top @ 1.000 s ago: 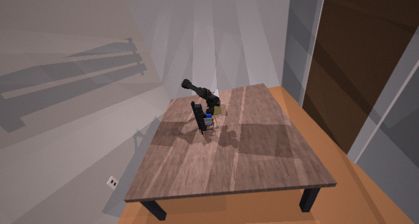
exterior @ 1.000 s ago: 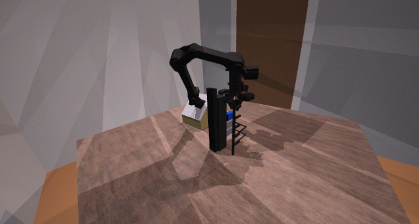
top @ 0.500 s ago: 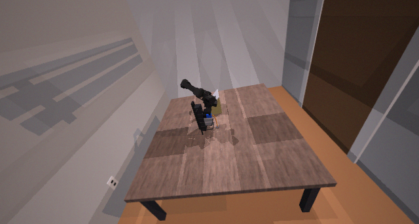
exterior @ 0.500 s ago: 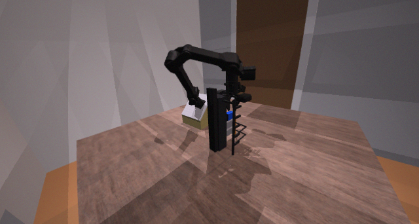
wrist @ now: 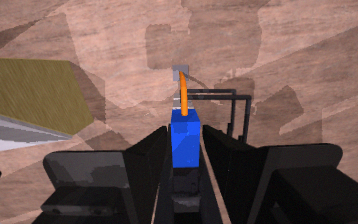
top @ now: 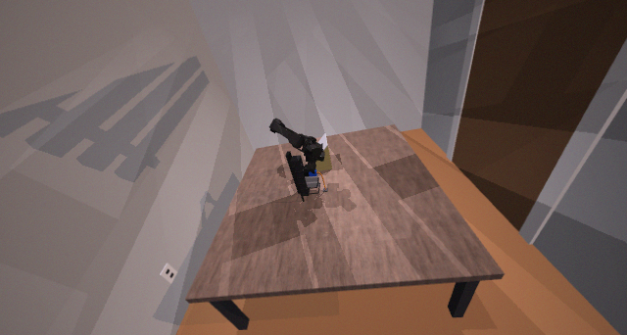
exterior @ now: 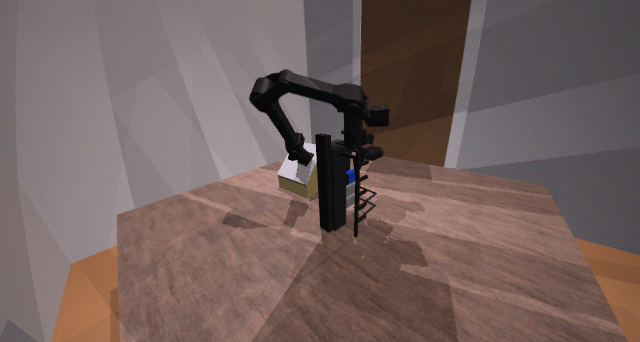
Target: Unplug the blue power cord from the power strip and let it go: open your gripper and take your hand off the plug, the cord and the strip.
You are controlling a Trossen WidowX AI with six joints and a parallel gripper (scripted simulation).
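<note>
Now: the blue plug 30 mm to the right of my gripper tip.
</note>
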